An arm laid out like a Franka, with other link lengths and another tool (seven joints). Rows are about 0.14 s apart.
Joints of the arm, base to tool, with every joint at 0 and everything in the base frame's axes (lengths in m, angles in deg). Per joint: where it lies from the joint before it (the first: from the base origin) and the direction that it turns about. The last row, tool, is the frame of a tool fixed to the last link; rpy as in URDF.
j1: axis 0 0 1 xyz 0 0 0.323
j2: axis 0 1 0 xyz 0 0 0
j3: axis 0 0 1 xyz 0 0 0.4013
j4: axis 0 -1 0 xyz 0.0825 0 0
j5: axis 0 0 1 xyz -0.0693 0 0.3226
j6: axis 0 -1 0 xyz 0 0 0
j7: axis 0 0 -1 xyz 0.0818 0 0
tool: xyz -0.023 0.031 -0.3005 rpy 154.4 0 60.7
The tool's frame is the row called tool.
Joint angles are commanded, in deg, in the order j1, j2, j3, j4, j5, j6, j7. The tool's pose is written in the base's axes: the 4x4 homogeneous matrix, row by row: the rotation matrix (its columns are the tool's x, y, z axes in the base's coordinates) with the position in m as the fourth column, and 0 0 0 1 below. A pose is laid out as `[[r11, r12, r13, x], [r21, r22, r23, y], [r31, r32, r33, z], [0, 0, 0, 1]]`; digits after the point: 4 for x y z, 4 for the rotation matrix.
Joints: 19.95 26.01 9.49 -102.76 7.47 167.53 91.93
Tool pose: [[0.8556, -0.2714, 0.4409, 0.7166], [-0.2817, -0.9585, -0.0433, 0.4053], [0.4343, -0.0871, -0.8965, 0.3437], [0, 0, 0, 1]]
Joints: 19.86 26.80 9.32 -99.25 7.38 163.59 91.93
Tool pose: [[0.8653, -0.2689, 0.4230, 0.7242], [-0.2757, -0.9601, -0.0463, 0.4073], [0.4186, -0.0766, -0.9049, 0.3489], [0, 0, 0, 1]]
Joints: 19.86 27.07 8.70 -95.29 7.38 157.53 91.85
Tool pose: [[0.8816, -0.2662, 0.3899, 0.7284], [-0.2645, -0.9626, -0.0592, 0.4046], [0.3910, -0.0509, -0.9190, 0.3563], [0, 0, 0, 1]]
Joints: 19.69 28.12 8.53 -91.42 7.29 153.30 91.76
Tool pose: [[0.8914, -0.2624, 0.3696, 0.7357], [-0.2572, -0.9642, -0.0642, 0.4050], [0.3732, -0.0378, -0.9270, 0.3608], [0, 0, 0, 1]]
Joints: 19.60 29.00 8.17 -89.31 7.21 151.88 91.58
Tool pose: [[0.8914, -0.2643, 0.3682, 0.7440], [-0.2577, -0.9638, -0.0682, 0.4026], [0.3729, -0.0341, -0.9272, 0.3625], [0, 0, 0, 1]]
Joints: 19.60 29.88 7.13 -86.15 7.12 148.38 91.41
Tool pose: [[0.8958, -0.2700, 0.3531, 0.7532], [-0.2570, -0.9627, -0.0843, 0.3940], [0.3627, -0.0152, -0.9318, 0.3648], [0, 0, 0, 1]]
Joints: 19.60 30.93 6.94 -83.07 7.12 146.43 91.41
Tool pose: [[0.8954, -0.2703, 0.3538, 0.7619], [-0.2582, -0.9626, -0.0820, 0.3954], [0.3627, -0.0179, -0.9317, 0.3717], [0, 0, 0, 1]]
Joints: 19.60 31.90 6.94 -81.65 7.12 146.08 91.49
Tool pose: [[0.8949, -0.2719, 0.3539, 0.7676], [-0.2608, -0.9621, -0.0795, 0.3974], [0.3621, -0.0212, -0.9319, 0.3701], [0, 0, 0, 1]]
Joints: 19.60 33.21 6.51 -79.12 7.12 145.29 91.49
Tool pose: [[0.8905, -0.2781, 0.3600, 0.7790], [-0.2676, -0.9602, -0.0799, 0.3958], [0.3679, -0.0252, -0.9295, 0.3722], [0, 0, 0, 1]]
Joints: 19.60 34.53 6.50 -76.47 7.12 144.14 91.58
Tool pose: [[0.8898, -0.2789, 0.3612, 0.7871], [-0.2701, -0.9599, -0.0757, 0.3986], [0.3678, -0.0302, -0.9294, 0.3741], [0, 0, 0, 1]]
